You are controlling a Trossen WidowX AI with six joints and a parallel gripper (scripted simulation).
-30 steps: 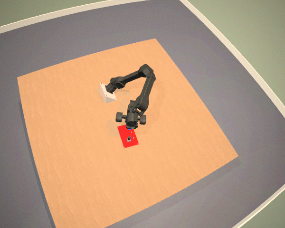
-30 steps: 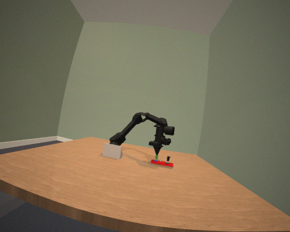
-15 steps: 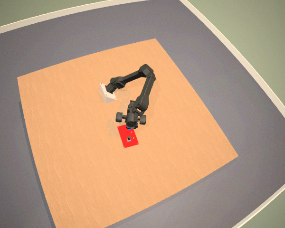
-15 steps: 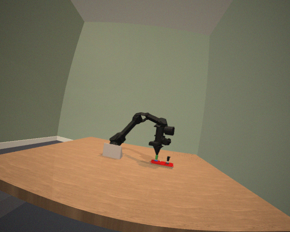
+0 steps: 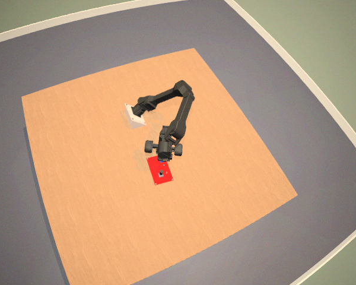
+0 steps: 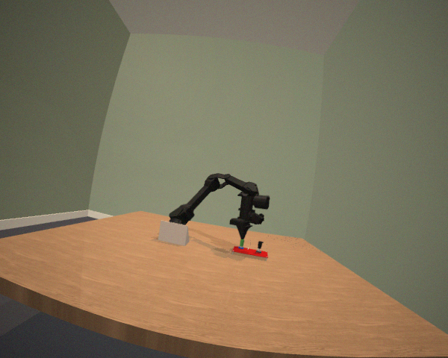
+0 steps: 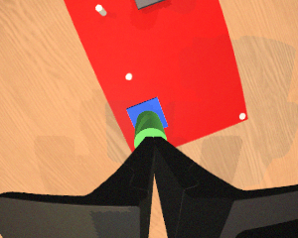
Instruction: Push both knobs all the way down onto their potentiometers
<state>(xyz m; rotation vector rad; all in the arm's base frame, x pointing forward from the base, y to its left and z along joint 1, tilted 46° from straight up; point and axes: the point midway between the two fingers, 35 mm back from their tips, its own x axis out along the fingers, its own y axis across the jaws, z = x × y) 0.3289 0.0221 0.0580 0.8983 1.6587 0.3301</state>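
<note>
The green knob lies 20 mm below my gripper tip. The rest, counted from my gripper tip: black knob 90 mm ahead, 30 mm to the right.
</note>
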